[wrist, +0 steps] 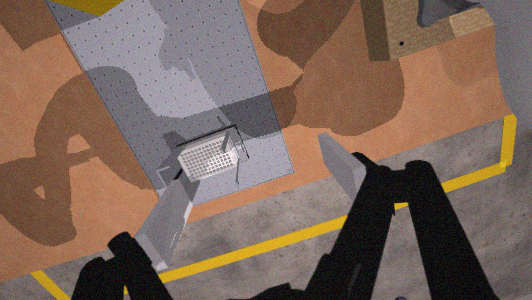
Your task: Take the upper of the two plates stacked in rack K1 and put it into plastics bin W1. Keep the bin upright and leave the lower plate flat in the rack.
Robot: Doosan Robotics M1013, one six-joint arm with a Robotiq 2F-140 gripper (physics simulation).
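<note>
The upper plate [205, 159], white with a grid of wells, lies in rack K1 [226, 141], a small frame with thin dark bars and grey posts near the front end of the perforated board. The lower plate cannot be made out beneath it. Bin W1 [95, 5] is yellow and cut off by the top left edge of the view. My gripper [252, 171] is open and empty, with its fingers wide apart. It is high above the table, with the rack showing beyond and between the fingers, closer to the left one.
The grey perforated board [130, 47] lies on the orange-brown table top [30, 100]. A wooden block [425, 42] with a dark grey part [440, 12] is at the upper right. Part of the grey arm [515, 45] fills the right edge. Yellow floor lines [250, 249] run past the table's front edge.
</note>
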